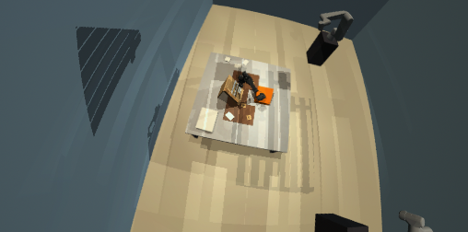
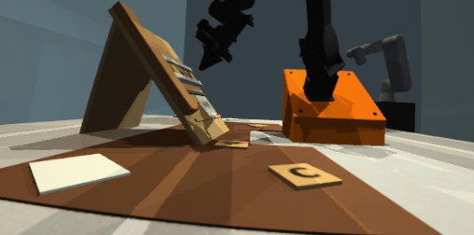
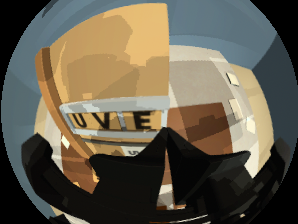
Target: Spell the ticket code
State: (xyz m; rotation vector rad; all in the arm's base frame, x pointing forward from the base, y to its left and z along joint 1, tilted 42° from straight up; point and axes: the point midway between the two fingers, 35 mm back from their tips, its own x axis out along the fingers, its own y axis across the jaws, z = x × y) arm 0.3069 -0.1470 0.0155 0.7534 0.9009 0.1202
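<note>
Right now my gripper tip is 2 cm short of the e tile, 3 cm to the right of it and 3 cm above it. From my gripper tip the other things lie so: u tile 4 cm ahead, 15 cm to the left, 3 cm below; then tan tile marked v 3 cm ahead, 9 cm to the left, 3 cm below; then brown mat 13 cm behind, 10 cm to the left, 19 cm below.
</note>
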